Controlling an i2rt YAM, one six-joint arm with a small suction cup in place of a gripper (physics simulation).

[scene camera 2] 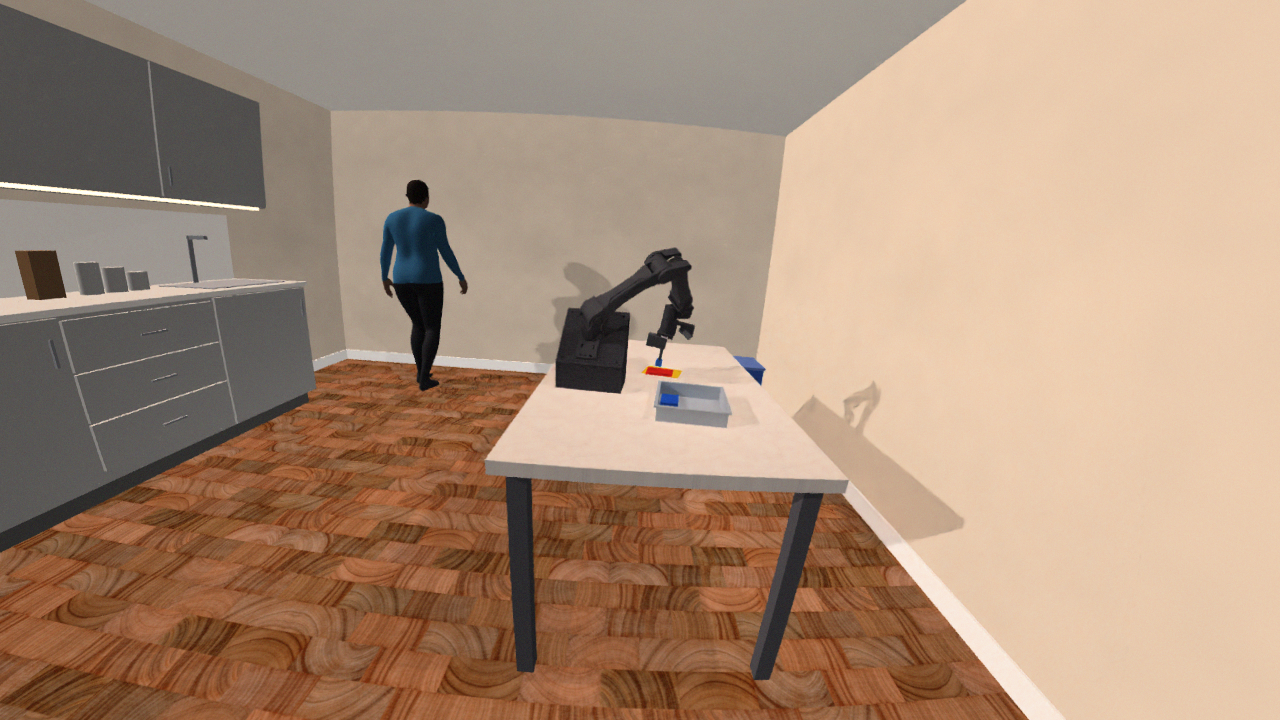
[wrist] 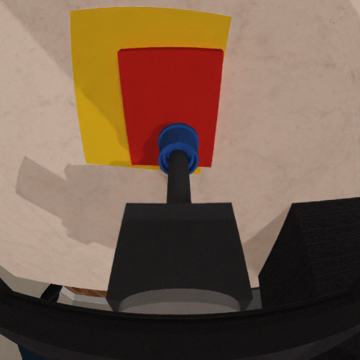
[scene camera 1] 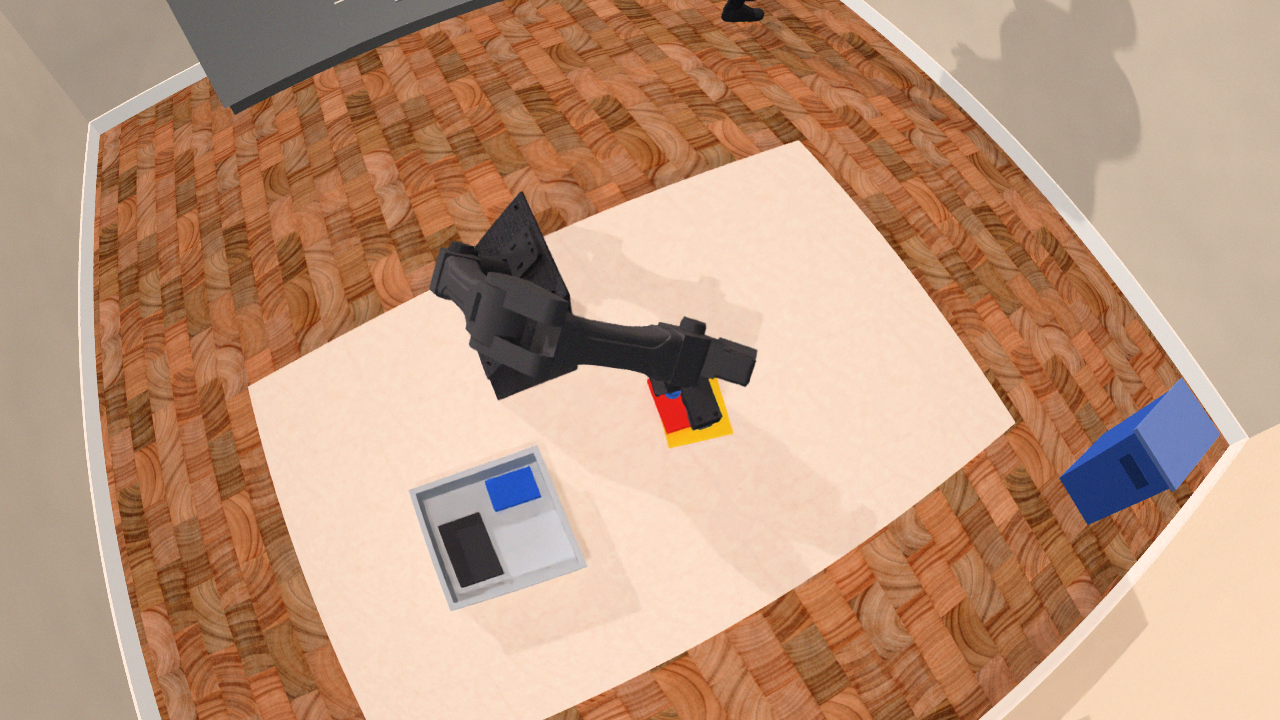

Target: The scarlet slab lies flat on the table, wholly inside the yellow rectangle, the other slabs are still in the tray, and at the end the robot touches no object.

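Pixels of known places: hand, its tool point: (scene camera 2: 658, 365); arm's base, origin of its link: (scene camera 2: 591, 334).
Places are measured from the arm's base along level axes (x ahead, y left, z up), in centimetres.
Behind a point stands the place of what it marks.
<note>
The scarlet slab (scene camera 1: 669, 413) {z -17.0, x 26.5, y 19.9 cm} (scene camera 2: 659, 371) {z -17.0, x 24.5, y 21.0 cm} (wrist: 170, 95) lies flat over the yellow rectangle (scene camera 1: 699, 438) {z -18.0, x 32.4, y 23.1 cm} (scene camera 2: 675, 373) {z -18.0, x 31.1, y 23.8 cm} (wrist: 100, 75). In the wrist view yellow shows beyond its left and far sides, while its right side near the cup appears to stick out past the yellow edge. My blue suction cup (scene camera 1: 673, 394) (scene camera 2: 658, 362) (wrist: 178, 145) is low over the slab's near end, seemingly with a small gap, and holds nothing. The grey tray (scene camera 1: 519, 586) {z -13.1, x 47.1, y -15.3 cm} (scene camera 2: 691, 415) {z -15.1, x 36.2, y -27.4 cm} holds a blue slab (scene camera 1: 512, 488) {z -16.8, x 29.6, y -10.4 cm} (scene camera 2: 669, 400) {z -16.8, x 29.5, y -12.2 cm} and a black slab (scene camera 1: 470, 548) {z -16.9, x 37.4, y -21.3 cm}.
The arm's black base (scene camera 2: 591, 358) {z -6.6, x 1.9, y -7.4 cm} stands at the table's edge. The tray has raised walls. A blue box (scene camera 1: 1118, 474) (scene camera 2: 750, 367) stands on the floor beyond the table. A person (scene camera 2: 418, 246) stands by the back wall, away from the table.
</note>
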